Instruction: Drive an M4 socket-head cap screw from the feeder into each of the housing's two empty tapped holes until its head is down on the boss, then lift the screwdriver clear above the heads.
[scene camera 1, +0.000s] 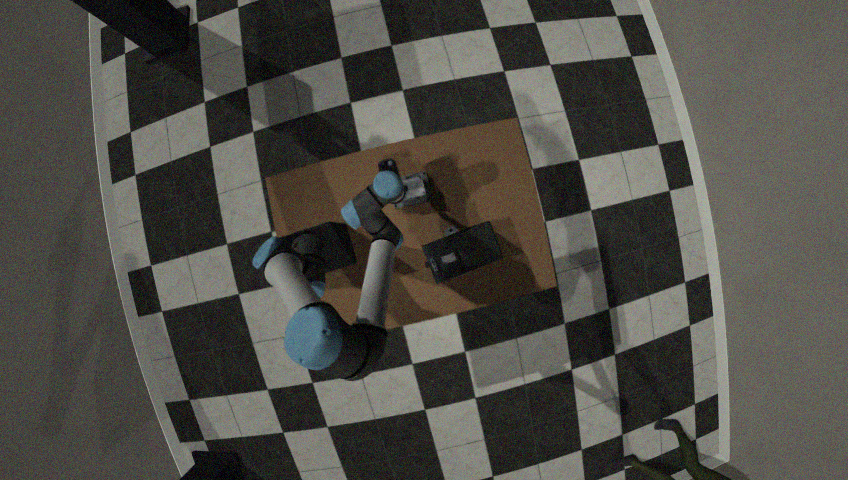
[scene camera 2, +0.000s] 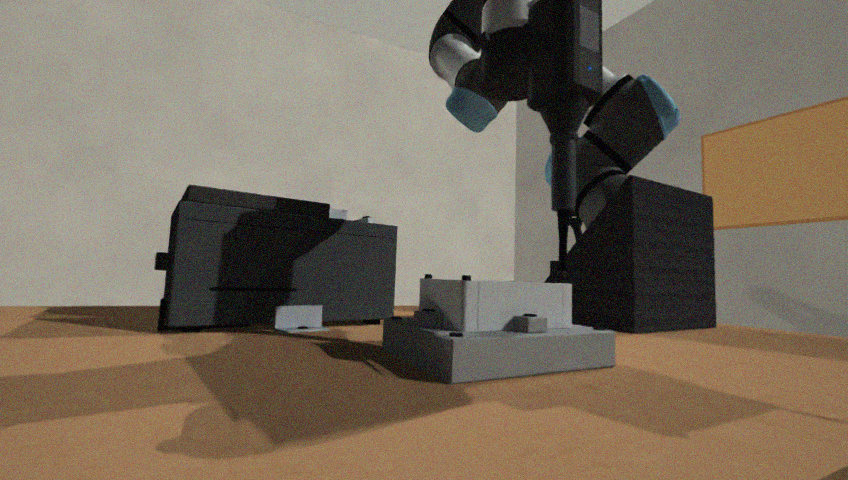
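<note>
The light grey housing (scene camera 1: 417, 187) (scene camera 2: 505, 306) sits on a grey fixture plate (scene camera 2: 535, 355). Two dark screw heads (scene camera 2: 428, 276) (scene camera 2: 466, 277) stand on its top at the left in scene camera 2. My screwdriver (scene camera 1: 387, 164) (scene camera 2: 561, 277) is upright over the housing's right end in scene camera 2, its thin bit reaching down to about the level of the housing's top. The tip is dark against the black block, so a screw on it and contact with the boss cannot be made out. The wrist partly covers the housing in scene camera 1. The dark feeder (scene camera 1: 476, 252) (scene camera 2: 351, 273) stands apart from the housing.
A small light bracket (scene camera 1: 450, 230) (scene camera 2: 298, 317) stands by the feeder. A large black block (scene camera 1: 339, 242) (scene camera 2: 672, 255) stands near the arm's base. All stand on the brown table top (scene camera 1: 505, 148) (scene camera 2: 535, 440). A person's legs (scene camera 1: 684, 446) show at the lower right of scene camera 1.
</note>
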